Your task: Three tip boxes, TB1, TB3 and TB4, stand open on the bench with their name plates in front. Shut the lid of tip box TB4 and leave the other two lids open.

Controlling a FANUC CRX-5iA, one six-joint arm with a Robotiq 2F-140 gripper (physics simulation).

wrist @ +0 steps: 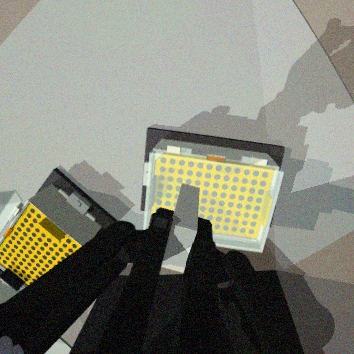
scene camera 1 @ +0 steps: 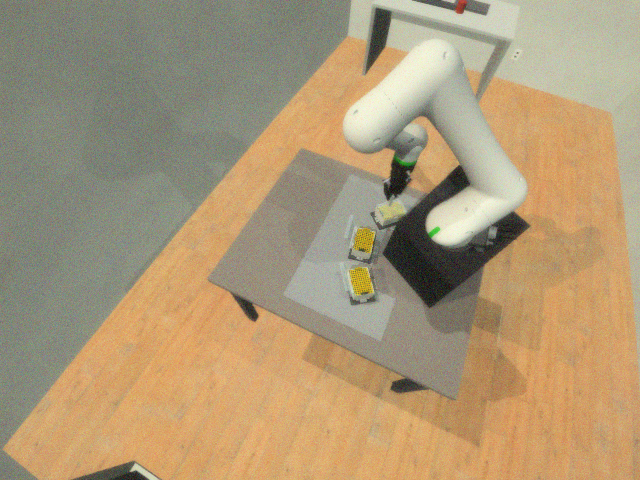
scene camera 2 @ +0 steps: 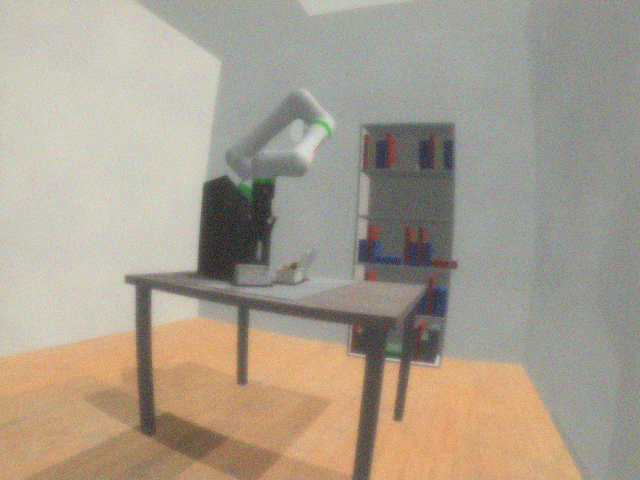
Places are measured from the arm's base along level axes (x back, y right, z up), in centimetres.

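Pixels of known places: gripper, between the fingertips: (wrist: 185,201) (scene camera 1: 388,203) (scene camera 2: 258,259); arm's base, origin of its link: (scene camera 2: 236,206).
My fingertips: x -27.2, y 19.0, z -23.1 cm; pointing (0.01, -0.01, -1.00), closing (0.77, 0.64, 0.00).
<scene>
For each thing: its top centre in the pictures, then the offset to it from my fingertips. Level surfaces: height alone.
- middle tip box, centre of its top: (wrist: 25,260) (scene camera 1: 364,238) dx -3.0, dy -21.2, dz -3.1 cm
- third tip box, centre of its top: (scene camera 1: 361,279) dx +3.5, dy -40.2, dz -3.1 cm
- light grey mat, height of its surface: dz -10.5 cm
- brown bench, height of its surface: dz -10.8 cm
The tip box (scene camera 1: 390,211) (scene camera 2: 253,275) (wrist: 235,195) nearest the gripper has its clear lid down over the pale yellow tip rack. Its name plate is not readable. My gripper (scene camera 1: 391,198) (scene camera 2: 262,259) (wrist: 185,201) is shut and empty; its fingertips are over this lid, touching it or close above it. The middle tip box (scene camera 1: 363,241) (wrist: 37,245) has its clear lid (scene camera 1: 349,226) standing open on its left side in scene camera 1. The third tip box (scene camera 1: 361,283) also has its lid (scene camera 1: 344,277) open. The fingers hide part of the closed box in the wrist view.
The boxes are on a light grey mat (scene camera 1: 320,273) on the brown bench (scene camera 1: 258,248) (scene camera 2: 361,299). The black robot pedestal (scene camera 1: 413,268) (scene camera 2: 222,232) stands close beside the boxes. A bookshelf (scene camera 2: 363,191) and a white side table (scene camera 1: 444,25) are away from the bench.
</scene>
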